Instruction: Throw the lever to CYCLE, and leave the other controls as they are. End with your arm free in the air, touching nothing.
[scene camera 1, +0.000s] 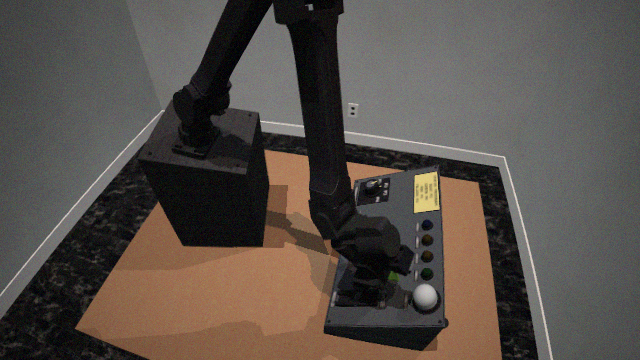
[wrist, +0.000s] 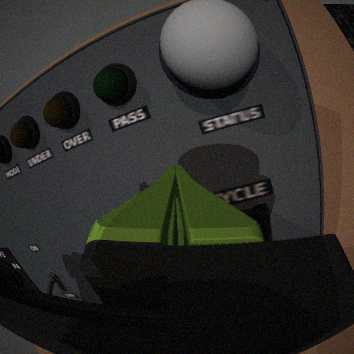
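Pixels of known places: gripper, fingertip midpoint: (scene camera 1: 396, 280) (wrist: 175, 174); arm's base at its link origin: (scene camera 1: 196, 141).
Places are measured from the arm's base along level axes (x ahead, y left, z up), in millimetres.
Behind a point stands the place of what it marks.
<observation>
The grey control panel (scene camera 1: 400, 200) @(z -205, x 539, y 58 mm) (wrist: 165, 135) @(z -191, x 545, y -214 mm) lies under the arm. My gripper (scene camera 1: 393, 275) @(z -174, x 516, y -217 mm) (wrist: 175, 174) @(z -174, x 516, y -217 mm) is shut and empty, its green fingertips over the panel beside the CYCLE label (scene camera 1: 382, 303) @(z -215, x 491, y -257 mm) (wrist: 247, 192) @(z -215, x 491, y -253 mm). The lever's knob cannot be made out behind the gripper and wrist in the scene view. A dark part shows just below the CYCLE label in the wrist view, mostly hidden by the gripper; I cannot tell the lever's position or whether I touch it. The CHECK toggle (wrist: 56, 282) @(z -249, x 442, y 7 mm) shows at the lower left of the wrist view. The MODE stick is hidden.
A white STATUS dome (scene camera 1: 425, 297) @(z -128, x 567, y -275 mm) (wrist: 209, 45) @(z -129, x 556, y -259 mm) and small lamps, including the green PASS lamp (scene camera 1: 426, 274) @(z -156, x 581, y -205 mm) (wrist: 115, 84) @(z -157, x 577, y -203 mm), stand along the panel's far side. The PROGRAM knob (scene camera 1: 373, 187) @(z -209, x 460, y 103 mm) is at its other end. The arm's dark pedestal (scene camera 1: 220, 205) @(z -141, x 62, y -81 mm) stands to the left.
</observation>
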